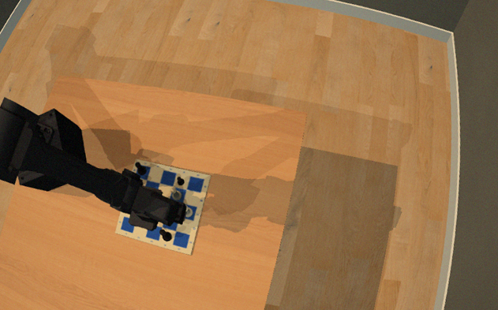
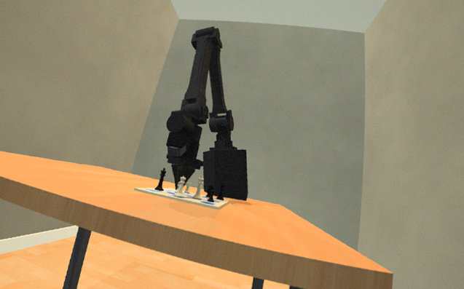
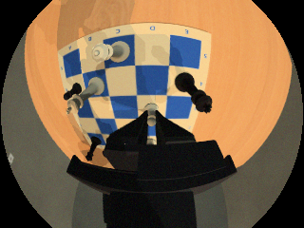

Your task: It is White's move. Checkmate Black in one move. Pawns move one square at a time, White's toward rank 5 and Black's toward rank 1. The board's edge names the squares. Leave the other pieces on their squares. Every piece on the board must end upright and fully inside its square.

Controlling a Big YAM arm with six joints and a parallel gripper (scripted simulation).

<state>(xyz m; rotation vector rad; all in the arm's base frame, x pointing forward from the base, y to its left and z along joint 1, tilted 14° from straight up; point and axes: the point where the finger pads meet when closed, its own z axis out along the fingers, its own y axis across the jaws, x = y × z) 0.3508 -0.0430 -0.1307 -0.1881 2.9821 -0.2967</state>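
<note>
The chessboard is 40 mm to the left of my hand and 20 mm below it. Also, from my hand: tall black piece (50 mm ahead, 40 mm to the right, 20 mm above).
</note>
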